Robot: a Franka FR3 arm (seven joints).
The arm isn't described. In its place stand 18 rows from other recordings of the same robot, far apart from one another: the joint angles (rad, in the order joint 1, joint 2, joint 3, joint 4, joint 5, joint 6, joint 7), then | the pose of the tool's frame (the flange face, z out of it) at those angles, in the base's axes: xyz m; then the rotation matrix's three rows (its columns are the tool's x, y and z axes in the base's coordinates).
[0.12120, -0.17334, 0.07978, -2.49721, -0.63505, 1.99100, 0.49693] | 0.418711 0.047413 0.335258; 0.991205 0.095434 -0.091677; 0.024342 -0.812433 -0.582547; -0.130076 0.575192 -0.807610
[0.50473, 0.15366, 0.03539, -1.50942, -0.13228, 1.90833, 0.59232] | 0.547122 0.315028 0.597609; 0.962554 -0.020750 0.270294; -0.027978 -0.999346 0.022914; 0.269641 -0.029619 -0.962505
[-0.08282, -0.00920, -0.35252, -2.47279, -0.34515, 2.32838, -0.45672] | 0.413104 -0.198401 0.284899; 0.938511 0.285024 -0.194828; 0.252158 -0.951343 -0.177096; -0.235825 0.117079 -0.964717
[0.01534, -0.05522, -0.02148, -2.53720, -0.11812, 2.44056, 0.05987] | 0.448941 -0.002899 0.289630; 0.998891 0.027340 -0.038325; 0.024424 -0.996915 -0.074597; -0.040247 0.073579 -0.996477
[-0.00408, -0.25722, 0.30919, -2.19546, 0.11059, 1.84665, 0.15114] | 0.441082 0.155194 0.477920; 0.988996 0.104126 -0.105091; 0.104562 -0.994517 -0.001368; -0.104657 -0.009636 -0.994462
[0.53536, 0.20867, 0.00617, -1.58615, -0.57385, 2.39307, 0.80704] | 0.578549 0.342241 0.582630; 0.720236 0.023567 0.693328; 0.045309 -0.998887 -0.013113; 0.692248 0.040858 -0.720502
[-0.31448, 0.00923, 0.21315, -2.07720, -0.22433, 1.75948, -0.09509] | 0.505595 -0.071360 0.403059; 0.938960 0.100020 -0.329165; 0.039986 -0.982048 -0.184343; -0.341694 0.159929 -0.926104
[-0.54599, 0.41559, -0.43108, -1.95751, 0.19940, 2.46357, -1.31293] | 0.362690 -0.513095 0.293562; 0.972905 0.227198 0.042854; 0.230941 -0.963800 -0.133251; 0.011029 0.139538 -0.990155
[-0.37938, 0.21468, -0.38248, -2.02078, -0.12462, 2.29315, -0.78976] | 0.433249 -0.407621 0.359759; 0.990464 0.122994 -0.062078; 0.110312 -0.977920 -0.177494; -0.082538 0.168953 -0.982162
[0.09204, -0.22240, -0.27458, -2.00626, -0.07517, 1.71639, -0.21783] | 0.474946 -0.104329 0.541708; 0.995425 0.057548 -0.076277; 0.057612 -0.998338 -0.001357; -0.076228 -0.003044 -0.997086
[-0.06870, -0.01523, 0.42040, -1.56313, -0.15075, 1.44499, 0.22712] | 0.509187 0.170021 0.626737; 0.992162 0.116769 -0.044482; 0.106911 -0.977556 -0.181533; -0.064682 0.175355 -0.982378
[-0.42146, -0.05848, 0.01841, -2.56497, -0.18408, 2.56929, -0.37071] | 0.417312 -0.174813 0.291667; 0.992742 0.117597 0.025192; 0.119784 -0.985561 -0.119670; 0.010756 0.121820 -0.992494
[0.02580, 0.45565, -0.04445, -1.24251, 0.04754, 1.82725, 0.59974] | 0.705523 -0.002466 0.518987; 0.806987 -0.576169 0.129620; -0.583524 -0.811718 0.024763; 0.090947 -0.095619 -0.991255
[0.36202, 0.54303, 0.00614, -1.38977, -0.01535, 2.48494, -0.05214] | 0.703173 0.270184 0.457134; 0.770769 0.404841 0.491955; 0.363605 -0.913576 0.182126; 0.523171 0.038500 -0.851358
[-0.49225, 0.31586, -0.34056, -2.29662, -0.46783, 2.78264, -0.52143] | 0.379495 -0.390012 0.232610; 0.988558 0.145893 -0.038313; 0.124806 -0.933763 -0.335426; -0.084711 0.326807 -0.941287
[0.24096, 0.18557, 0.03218, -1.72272, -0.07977, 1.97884, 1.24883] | 0.602955 0.162418 0.478733; 0.579990 -0.809963 0.087011; -0.809886 -0.584821 -0.045491; 0.087732 -0.044085 -0.995168
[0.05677, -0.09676, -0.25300, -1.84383, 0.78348, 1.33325, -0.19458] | 0.495425 -0.014066 0.572376; 0.974790 -0.070396 -0.211730; 0.117859 -0.643290 0.756496; -0.189458 -0.762379 -0.618776
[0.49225, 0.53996, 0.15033, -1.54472, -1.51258, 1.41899, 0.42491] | 0.613870 0.286788 0.397824; 0.889171 0.111687 0.443736; 0.446832 -0.003028 -0.894613; -0.098573 0.993739 -0.052597
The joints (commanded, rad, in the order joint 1, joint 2, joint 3, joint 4, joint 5, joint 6, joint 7), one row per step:
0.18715, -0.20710, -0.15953, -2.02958, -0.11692, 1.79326, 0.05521
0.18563, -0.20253, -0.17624, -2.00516, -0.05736, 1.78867, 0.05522
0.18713, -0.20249, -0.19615, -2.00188, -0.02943, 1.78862, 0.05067
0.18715, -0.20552, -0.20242, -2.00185, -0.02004, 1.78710, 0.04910
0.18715, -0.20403, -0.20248, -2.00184, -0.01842, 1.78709, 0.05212
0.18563, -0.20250, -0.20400, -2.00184, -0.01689, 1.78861, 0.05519
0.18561, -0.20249, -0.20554, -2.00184, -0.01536, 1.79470, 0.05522
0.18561, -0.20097, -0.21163, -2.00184, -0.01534, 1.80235, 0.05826
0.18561, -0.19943, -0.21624, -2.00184, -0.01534, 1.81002, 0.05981
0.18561, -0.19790, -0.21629, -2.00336, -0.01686, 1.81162, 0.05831
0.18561, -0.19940, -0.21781, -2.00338, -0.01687, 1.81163, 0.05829
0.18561, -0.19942, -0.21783, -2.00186, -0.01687, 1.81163, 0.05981
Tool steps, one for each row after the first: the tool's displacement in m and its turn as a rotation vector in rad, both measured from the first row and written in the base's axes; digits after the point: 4 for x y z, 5 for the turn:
0.0032, -0.0047, 0.0085, 0.06060, -0.01294, -0.03336
0.0036, -0.0121, 0.0096, 0.09168, -0.01510, -0.05353
0.0028, -0.0147, 0.0108, 0.10264, -0.01638, -0.06023
0.0031, -0.0146, 0.0101, 0.10384, -0.01499, -0.06377
0.0035, -0.0160, 0.0095, 0.10524, -0.01517, -0.07024
0.0042, -0.0167, 0.0100, 0.10716, -0.02124, -0.07200
0.0052, -0.0199, 0.0098, 0.10808, -0.02754, -0.08090
0.0063, -0.0223, 0.0096, 0.10870, -0.03379, -0.08686
0.0066, -0.0224, 0.0082, 0.10692, -0.03236, -0.08508
0.0063, -0.0232, 0.0089, 0.10752, -0.03383, -0.08648
0.0064, -0.0233, 0.0097, 0.10753, -0.03541, -0.08800

